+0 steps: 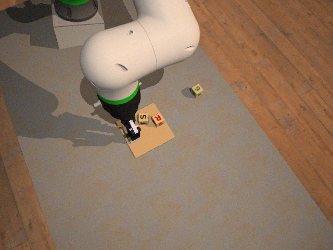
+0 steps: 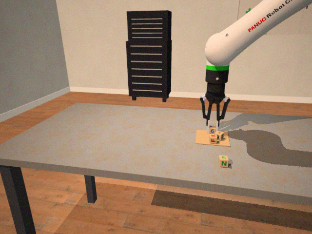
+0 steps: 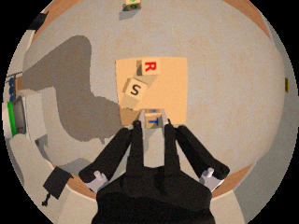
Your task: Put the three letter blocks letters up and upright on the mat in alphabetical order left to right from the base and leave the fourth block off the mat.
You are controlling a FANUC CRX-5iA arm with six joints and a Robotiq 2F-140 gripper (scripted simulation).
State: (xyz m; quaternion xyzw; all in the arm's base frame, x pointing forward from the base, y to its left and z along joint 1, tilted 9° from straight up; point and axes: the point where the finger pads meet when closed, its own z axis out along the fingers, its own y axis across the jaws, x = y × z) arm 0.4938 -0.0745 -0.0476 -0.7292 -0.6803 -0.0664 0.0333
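Now: the tan mat 5 cm to the left of my hand and 4 cm below it. Round my hand: S block (2 cm behind, 6 cm to the left, 2 cm below); then green-marked block (1 cm behind, 26 cm to the left, 2 cm below).
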